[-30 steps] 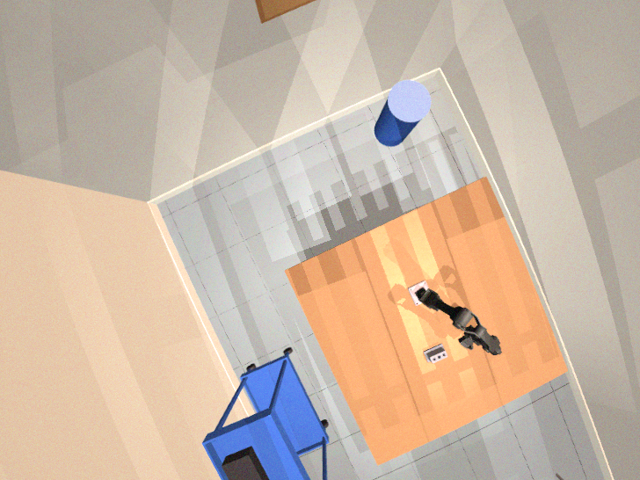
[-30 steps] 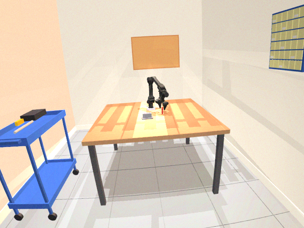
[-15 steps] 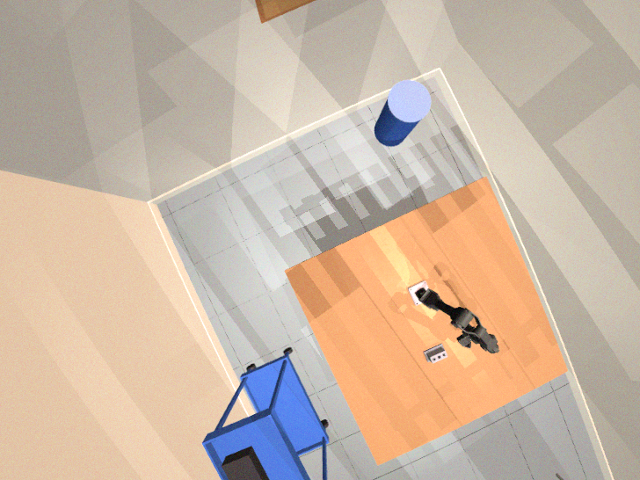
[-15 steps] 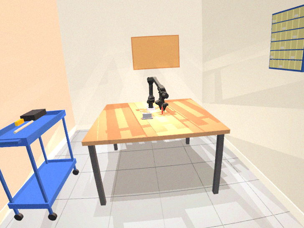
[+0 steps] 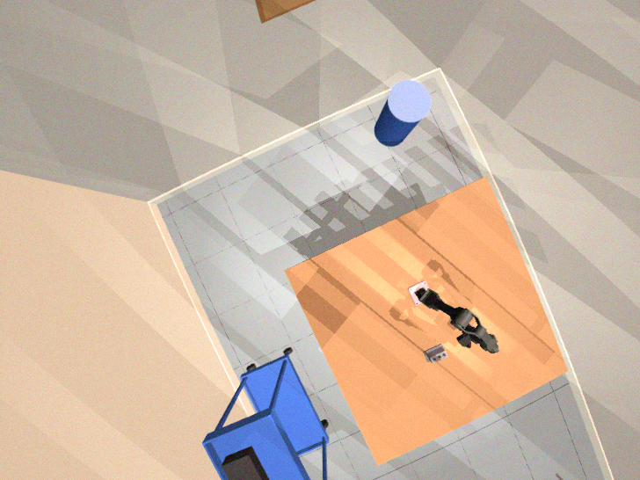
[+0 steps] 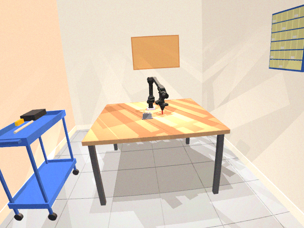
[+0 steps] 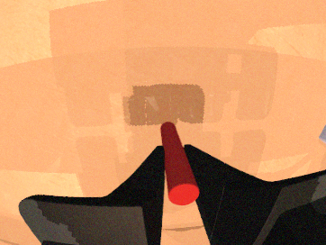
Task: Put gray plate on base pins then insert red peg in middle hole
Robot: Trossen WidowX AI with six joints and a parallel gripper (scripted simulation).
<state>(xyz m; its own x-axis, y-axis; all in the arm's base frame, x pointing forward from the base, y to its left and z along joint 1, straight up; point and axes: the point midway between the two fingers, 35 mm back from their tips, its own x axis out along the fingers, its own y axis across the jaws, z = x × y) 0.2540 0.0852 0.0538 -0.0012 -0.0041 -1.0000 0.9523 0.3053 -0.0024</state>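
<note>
Now: the gray plate 9 cm ahead of my gripper tip and 19 cm to the right of it.
</note>
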